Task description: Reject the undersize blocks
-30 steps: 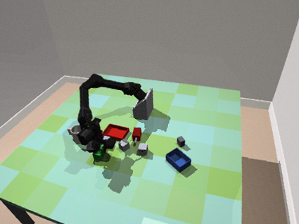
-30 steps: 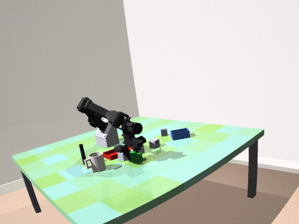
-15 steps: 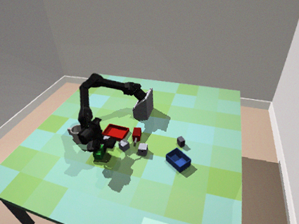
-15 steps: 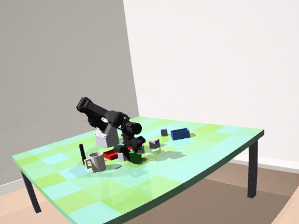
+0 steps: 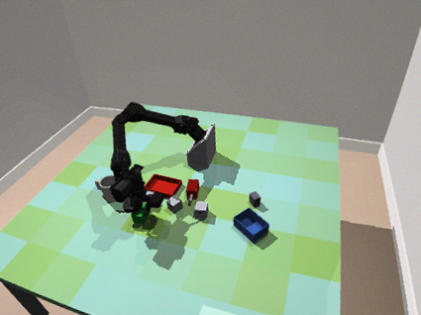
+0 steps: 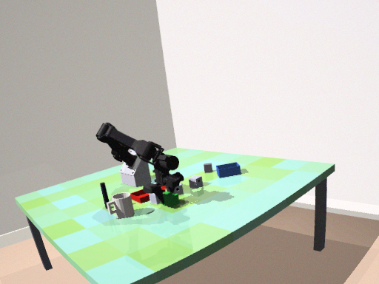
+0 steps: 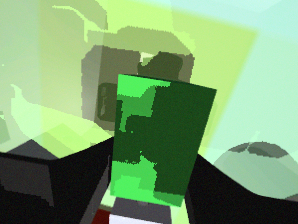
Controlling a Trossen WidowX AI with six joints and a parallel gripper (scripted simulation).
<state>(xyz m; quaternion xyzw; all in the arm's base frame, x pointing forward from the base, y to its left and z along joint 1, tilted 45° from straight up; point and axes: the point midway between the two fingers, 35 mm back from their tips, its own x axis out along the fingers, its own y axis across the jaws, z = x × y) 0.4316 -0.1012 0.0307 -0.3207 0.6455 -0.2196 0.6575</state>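
Now: gripper tip 10 mm past the green GO gauge and 20 mm below it. Also, from my gripper tip: steel block (80 mm behind, 220 mm to the left, 10 mm above); then mug (50 mm behind, 200 mm to the right, 20 mm above); then red reject tray (170 mm behind, 10 mm to the left).
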